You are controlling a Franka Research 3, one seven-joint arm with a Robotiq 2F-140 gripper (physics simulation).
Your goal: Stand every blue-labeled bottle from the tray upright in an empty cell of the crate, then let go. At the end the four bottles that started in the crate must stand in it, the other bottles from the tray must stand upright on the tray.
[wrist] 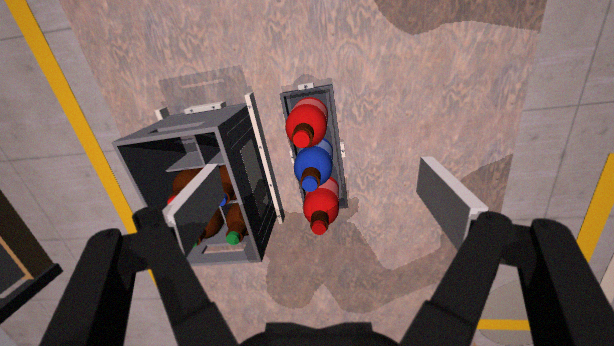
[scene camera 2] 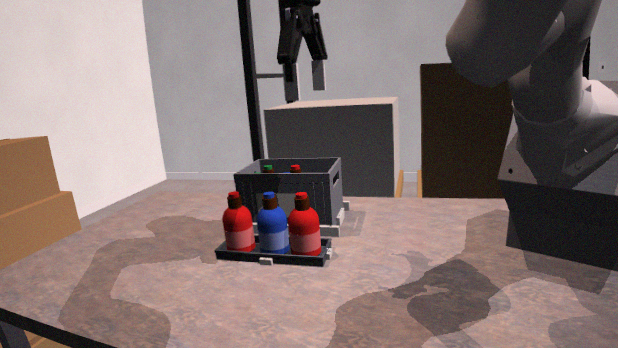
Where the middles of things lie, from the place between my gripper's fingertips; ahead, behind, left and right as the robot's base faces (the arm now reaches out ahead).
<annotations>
Right now the blue-labeled bottle [scene camera 2: 272, 226] is 30 cm below my hand, 13 cm ahead of it and 4 cm to the right of it. The rest, counted from my hand: tray [scene camera 2: 222, 253]: 37 cm below, 13 cm ahead, 3 cm to the right; pale strip [wrist: 250, 99]: 37 cm below, 15 cm to the right, 15 cm ahead; grey crate [scene camera 2: 320, 178]: 30 cm below, 25 cm to the right, 16 cm ahead.
</annotations>
